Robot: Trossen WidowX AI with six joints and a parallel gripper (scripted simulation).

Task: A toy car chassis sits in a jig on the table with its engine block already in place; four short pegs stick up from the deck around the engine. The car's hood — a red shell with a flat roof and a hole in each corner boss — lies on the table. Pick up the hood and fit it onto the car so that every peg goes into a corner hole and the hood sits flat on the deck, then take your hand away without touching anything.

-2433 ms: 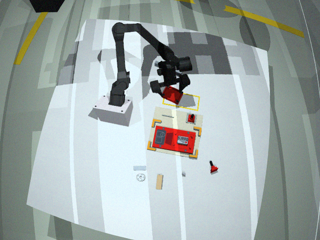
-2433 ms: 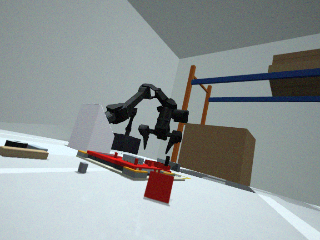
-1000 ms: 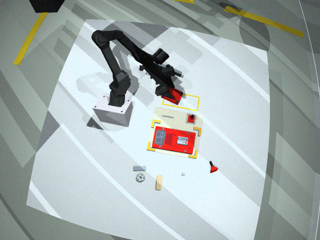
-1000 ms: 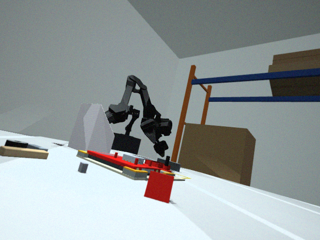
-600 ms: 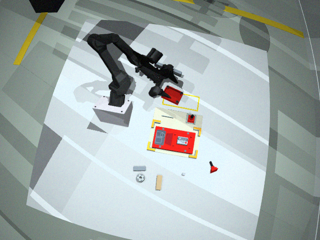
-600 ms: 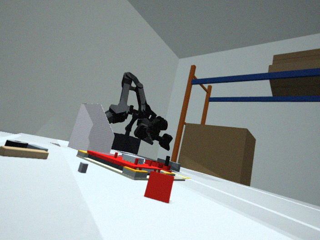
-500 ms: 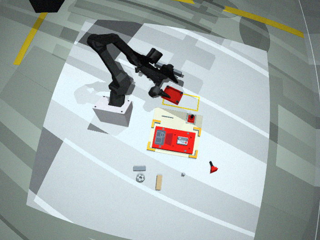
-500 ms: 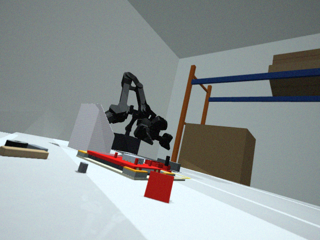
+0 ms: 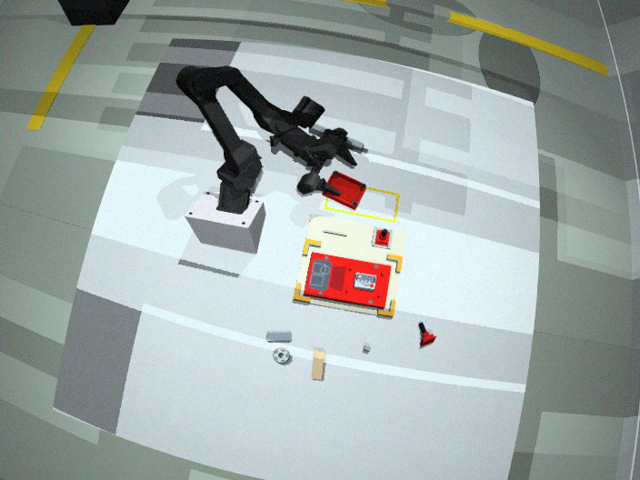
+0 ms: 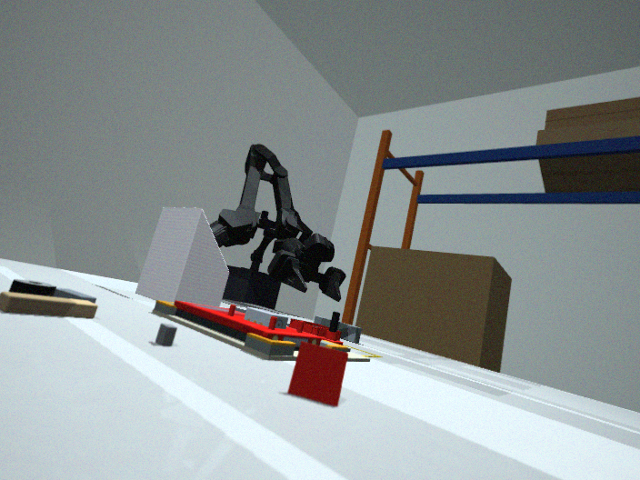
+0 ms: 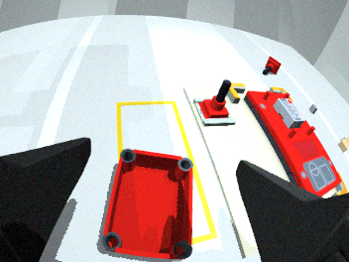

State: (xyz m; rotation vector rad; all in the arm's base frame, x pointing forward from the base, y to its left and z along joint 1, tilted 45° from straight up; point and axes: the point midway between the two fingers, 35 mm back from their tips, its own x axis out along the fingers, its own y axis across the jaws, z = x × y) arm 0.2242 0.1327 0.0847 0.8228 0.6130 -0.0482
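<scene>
Now: gripper tip 80 mm above the red hood. Round my gripper tip: wooden block (460 mm to the right, 80 mm below, 10 mm ahead); grey engine block (230 mm to the right, 80 mm ahead, 60 mm below).
</scene>
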